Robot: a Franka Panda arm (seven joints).
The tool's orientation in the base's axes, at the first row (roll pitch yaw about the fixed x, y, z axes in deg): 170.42 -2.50 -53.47
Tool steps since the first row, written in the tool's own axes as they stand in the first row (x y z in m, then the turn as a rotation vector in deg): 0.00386 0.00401 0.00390 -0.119 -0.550 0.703; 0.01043 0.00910 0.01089 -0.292 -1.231 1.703; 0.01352 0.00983 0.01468 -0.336 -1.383 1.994; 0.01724 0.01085 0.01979 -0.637 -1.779 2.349; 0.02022 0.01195 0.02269 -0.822 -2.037 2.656; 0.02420 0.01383 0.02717 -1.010 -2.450 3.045; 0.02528 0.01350 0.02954 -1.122 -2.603 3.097; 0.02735 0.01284 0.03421 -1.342 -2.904 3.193
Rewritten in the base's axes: -0.00132 -0.00595 -0.00301 0.291 0.321 -0.789; -0.00222 -0.01512 -0.00876 0.623 0.722 -1.895; -0.00138 -0.01853 -0.01224 0.686 0.807 -2.209; -0.00053 -0.02279 -0.01694 0.784 1.231 -2.638; 0.00005 -0.02621 -0.01948 0.847 1.489 -2.991; 0.00044 -0.03109 -0.02341 1.022 1.828 -3.451; 0.00108 -0.03209 -0.02575 1.072 2.000 -3.533; 0.00234 -0.03399 -0.03037 1.170 2.338 -3.687
